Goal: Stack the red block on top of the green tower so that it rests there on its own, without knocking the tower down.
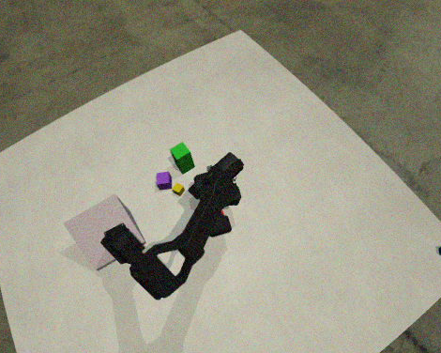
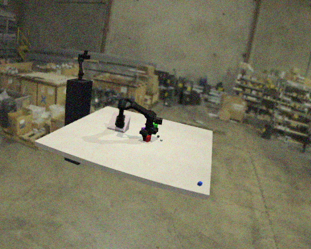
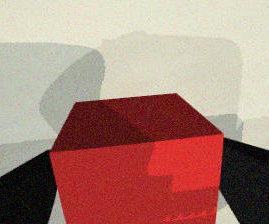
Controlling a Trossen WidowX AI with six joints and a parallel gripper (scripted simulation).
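The purple cube is 90 mm behind my gripper tip, 180 mm to the left of it and 10 mm above it. Round my gripper tip: white cube (110 mm ahead, 80 mm to the left); yellow cube (60 mm behind, 130 mm to the left, 10 mm above); red block (20 mm above).
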